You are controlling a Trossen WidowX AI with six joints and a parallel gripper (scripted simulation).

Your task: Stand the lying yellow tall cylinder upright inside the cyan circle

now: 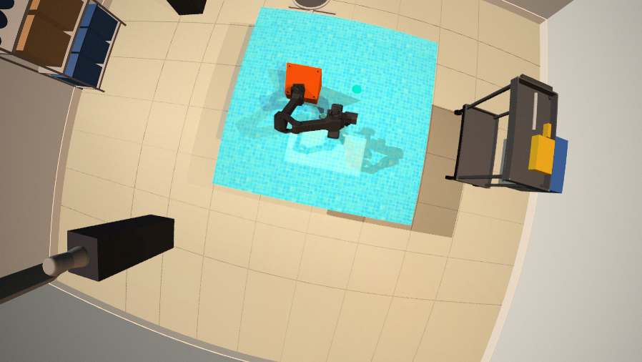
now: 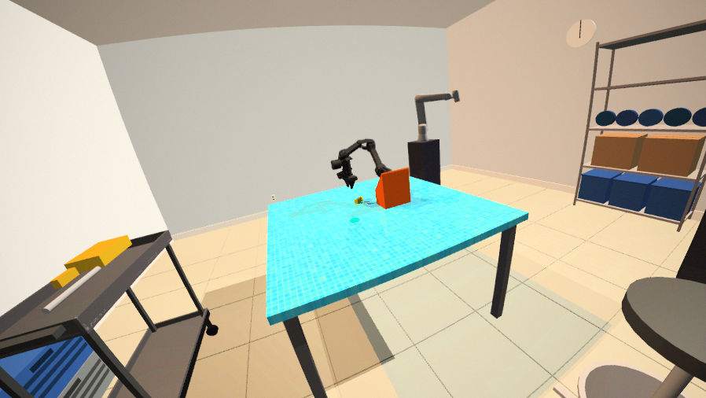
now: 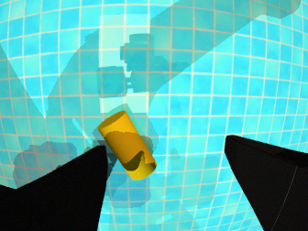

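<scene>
The yellow cylinder lies 4 cm behind my gripper tip, 3 cm to the left of it and 10 cm below it. The rest, counted from my gripper tip: cyan circle (12 cm ahead, 28 cm to the left, 11 cm below).
</scene>
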